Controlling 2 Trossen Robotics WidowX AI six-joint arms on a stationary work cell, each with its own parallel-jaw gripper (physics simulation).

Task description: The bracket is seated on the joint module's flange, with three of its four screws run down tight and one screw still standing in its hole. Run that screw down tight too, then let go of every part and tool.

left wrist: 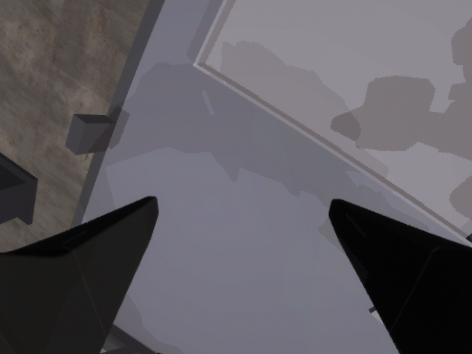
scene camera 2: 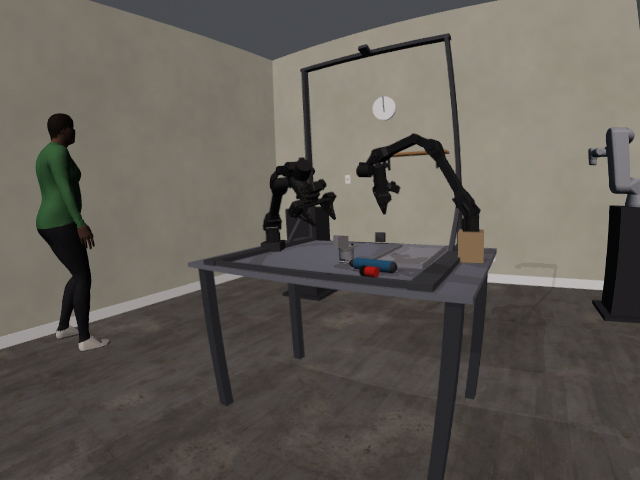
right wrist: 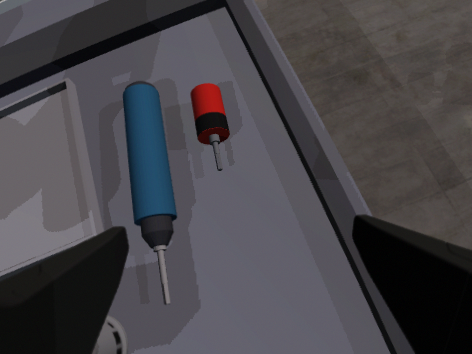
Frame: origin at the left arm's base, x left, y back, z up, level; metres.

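Seen in the pictures: left gripper, fingertip midpoint: (left wrist: 245, 206) (scene camera 2: 383, 211); right gripper, fingertip midpoint: (scene camera 2: 325, 222) (right wrist: 241, 232); left arm's base at its link origin: (scene camera 2: 471, 230); right arm's base at its link origin: (scene camera 2: 272, 241).
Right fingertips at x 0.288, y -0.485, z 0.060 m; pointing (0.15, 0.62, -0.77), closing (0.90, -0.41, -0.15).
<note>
Offsets run from my right fingertips to a thing's top centre. "spot": to the spot under its first point.
The joint module {dy +0.000, dx -0.179, dz -0.112 m} (scene camera 2: 345, 254) stands on the table with the pale bracket (scene camera 2: 340, 241) at its top; the screws are too small to make out. A round white part {spot: dy +0.002, dx -0.150, dz -0.159 m} (right wrist: 114, 336) shows at the lower left of the right wrist view, partly hidden by a finger. A blue driver {dy +0.121, dx -0.062, dz -0.135 m} (scene camera 2: 373, 264) (right wrist: 150, 155) lies beside a shorter red and black driver {dy +0.142, dx +0.019, dz -0.141 m} (scene camera 2: 370, 271) (right wrist: 209, 105). My right gripper (scene camera 2: 323, 220) (right wrist: 241, 232) is open and empty, above the table and apart from both drivers. My left gripper (scene camera 2: 383, 209) (left wrist: 245, 206) is open and empty, high above the table.
A shallow pale tray {dy +0.229, dx -0.333, dz -0.160 m} (left wrist: 300, 133) (right wrist: 84, 155) lies near the blue driver. A raised dark border (right wrist: 300, 165) runs around the work area. A tan box {dy +0.485, dx -0.288, dz -0.060 m} (scene camera 2: 470, 245) stands at the left arm's base. A dark frame (scene camera 2: 453, 118) rises behind the table. A person (scene camera 2: 59, 180) stands apart at the left.
</note>
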